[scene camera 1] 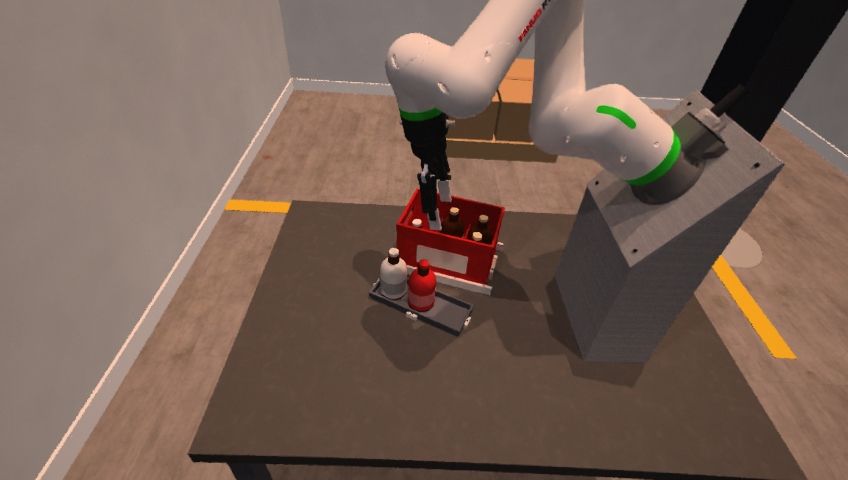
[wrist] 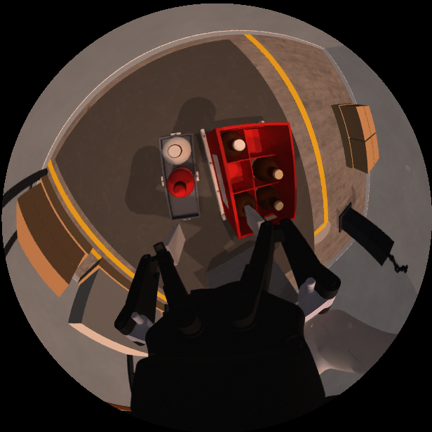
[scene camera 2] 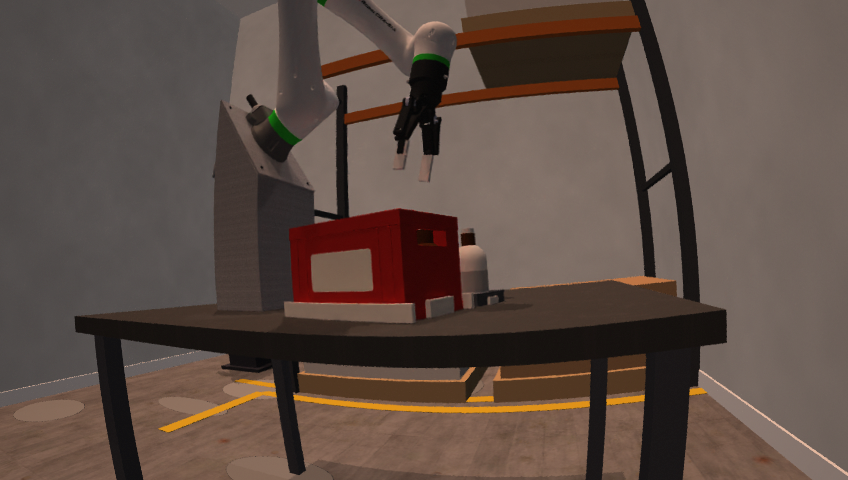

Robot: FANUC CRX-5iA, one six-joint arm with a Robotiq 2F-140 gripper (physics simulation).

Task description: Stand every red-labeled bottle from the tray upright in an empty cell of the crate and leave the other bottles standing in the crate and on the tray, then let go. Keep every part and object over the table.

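Frame: origin at the arm's base, x ahead, y left, z up, level; millimetres.
Seen in the pictures: gripper, fingertip midpoint: (scene camera 1: pixel 441 214) (scene camera 2: pixel 411 175); arm's base, origin of the base link: (scene camera 1: pixel 667 172) (scene camera 2: pixel 268 144).
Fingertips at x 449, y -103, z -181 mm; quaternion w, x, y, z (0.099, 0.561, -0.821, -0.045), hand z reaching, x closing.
Observation:
Offsets run from my fingertips to a thing's top centre. "spot": to the spot under its first point. Level surfaces: height alone.
One red-labeled bottle {39 mm ahead, 35 mm left, 131 mm down} (scene camera 1: pixel 422 290) (wrist: pixel 181 182) stands upright in the middle of the tray {spot: 38 mm back, 79 mm left, 285 mm down} (scene camera 1: pixel 450 313) (wrist: pixel 184 209). A white bottle {115 mm ahead, 12 mm right, 131 mm down} (scene camera 1: pixel 393 276) (scene camera 2: pixel 474 265) (wrist: pixel 173 161) stands beside it at one tray end; the other end is bare. The red crate {27 mm back, 66 mm right, 115 mm down} (scene camera 1: pixel 480 268) (scene camera 2: pixel 429 270) (wrist: pixel 293 150) stands beside the tray. Brown bottles with pale caps stand in several cells; in the wrist view, one is partly hidden by a fingertip. Two cells look empty, one at a far corner and one in the middle row. My gripper (scene camera 1: pixel 440 206) (scene camera 2: pixel 412 166) (wrist: pixel 213 223) is open and empty, above the crate's height.
White strips (scene camera 1: pixel 455 281) (scene camera 2: pixel 349 312) run along the crate's foot on the dark table {291 mm down} (scene camera 1: pixel 333 380) (scene camera 2: pixel 595 309). The grey robot pedestal (scene camera 1: pixel 633 297) (scene camera 2: pixel 238 237) stands on the table beside the crate. Cardboard boxes (scene camera 1: pixel 514 121) (wrist: pixel 52 235) and a shelf rack (scene camera 2: pixel 669 148) stand beyond the table.

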